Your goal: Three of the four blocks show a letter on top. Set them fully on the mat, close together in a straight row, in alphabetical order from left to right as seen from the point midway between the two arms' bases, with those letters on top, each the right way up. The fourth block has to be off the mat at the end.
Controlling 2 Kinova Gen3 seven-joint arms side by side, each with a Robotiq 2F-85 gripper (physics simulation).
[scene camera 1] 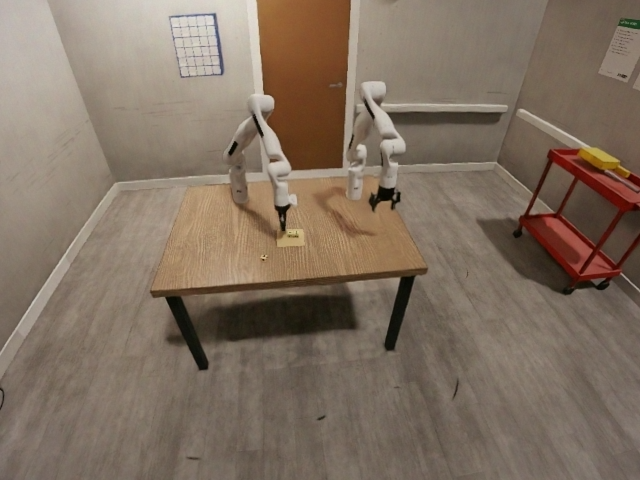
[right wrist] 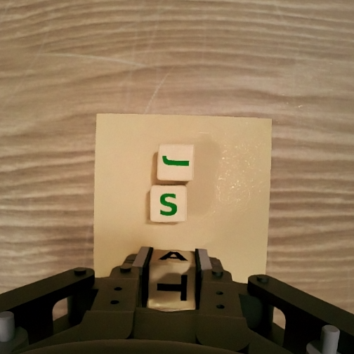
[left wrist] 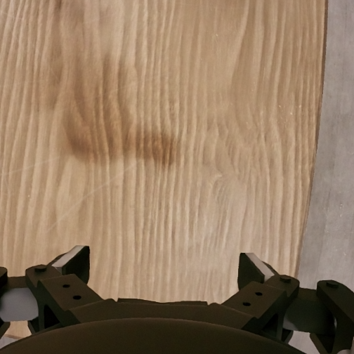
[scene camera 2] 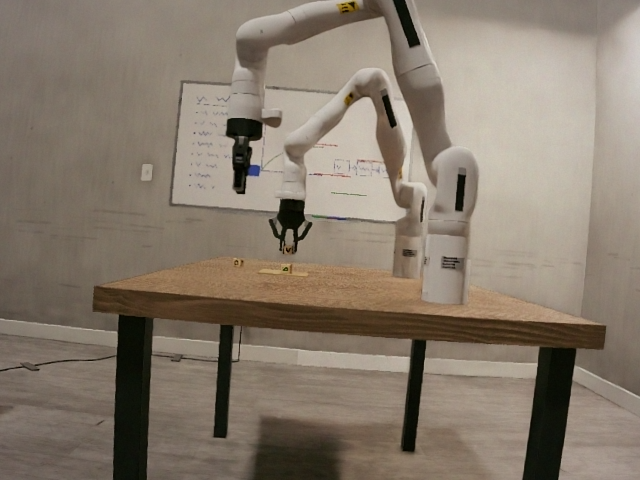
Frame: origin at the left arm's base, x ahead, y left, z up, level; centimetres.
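Where they show: left gripper, between the fingertips: (scene camera 1: 383, 210) (scene camera 2: 238, 192); right gripper, between the fingertips: (scene camera 1: 283, 228) (scene camera 2: 287, 253); left arm's base, origin of its link: (scene camera 1: 353, 196) (scene camera 2: 442, 301); right arm's base, origin of its link: (scene camera 1: 241, 199) (scene camera 2: 405, 277).
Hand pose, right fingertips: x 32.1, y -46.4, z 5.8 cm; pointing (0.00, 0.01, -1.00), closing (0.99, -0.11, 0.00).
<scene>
Each offset is from my right fingertips to the top centre of the thing. Level surfaces: height alone.
In the right wrist view, the J block (right wrist: 175, 162) and the S block (right wrist: 168, 204) sit on the tan mat @(dx +0.7, dy +3.0, dz -5.4 cm) (right wrist: 125, 140) (scene camera 1: 290, 243) (scene camera 2: 267, 271) with a thin gap, the S block slightly left. The J lies sideways with its top to the right; the S is turned a quarter turn from it. My right gripper (right wrist: 173, 263) (scene camera 1: 283, 227) (scene camera 2: 288, 251) is shut on the T block (right wrist: 171, 295), above the mat below the S block in that view. Its T top points right; an A shows on a side. My left gripper (left wrist: 164, 266) (scene camera 1: 384, 206) (scene camera 2: 239, 190) is open and empty, high over the table.
The fourth block @(dx +15.1, dy -11.6, dz -3.2 cm) (scene camera 1: 264, 256) (scene camera 2: 237, 262) is on the wooden table @(dz -5.8 cm) (scene camera 1: 206, 258) (scene camera 2: 330, 302), off the mat, toward the front edge in scene camera 1. Its top is too small to read there. A red cart (scene camera 1: 549, 259) stands on the floor at the right.
</scene>
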